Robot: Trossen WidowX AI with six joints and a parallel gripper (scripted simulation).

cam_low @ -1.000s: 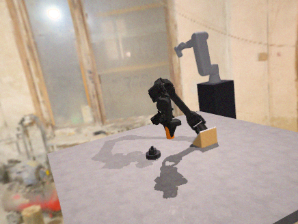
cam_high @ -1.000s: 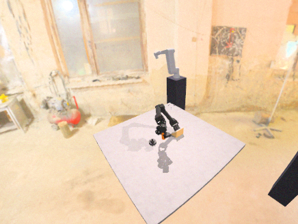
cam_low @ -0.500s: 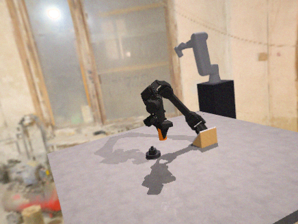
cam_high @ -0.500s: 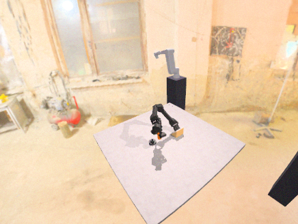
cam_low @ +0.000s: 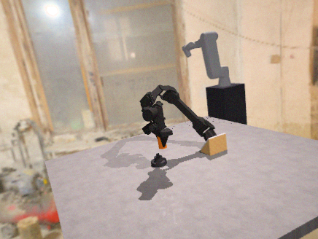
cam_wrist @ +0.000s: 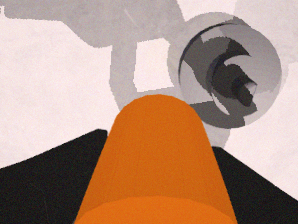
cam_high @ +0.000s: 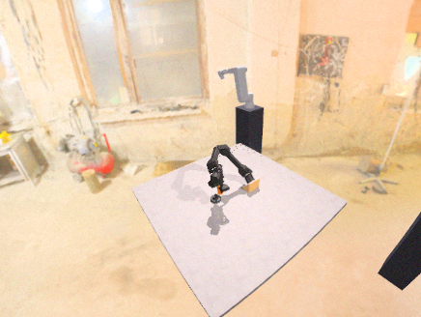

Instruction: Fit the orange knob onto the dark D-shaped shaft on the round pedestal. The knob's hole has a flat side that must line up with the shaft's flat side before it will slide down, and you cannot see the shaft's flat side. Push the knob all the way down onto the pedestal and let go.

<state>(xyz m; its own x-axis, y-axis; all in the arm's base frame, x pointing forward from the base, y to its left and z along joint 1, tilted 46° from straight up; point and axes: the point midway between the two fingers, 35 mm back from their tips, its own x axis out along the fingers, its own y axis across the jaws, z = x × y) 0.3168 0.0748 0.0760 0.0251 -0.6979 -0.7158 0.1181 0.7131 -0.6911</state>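
Right now my gripper tip is 80 mm above the pedestal, 50 mm to the left of it and 10 mm short of it. The rest, counted from my gripper tip: orange knob 20 mm above.
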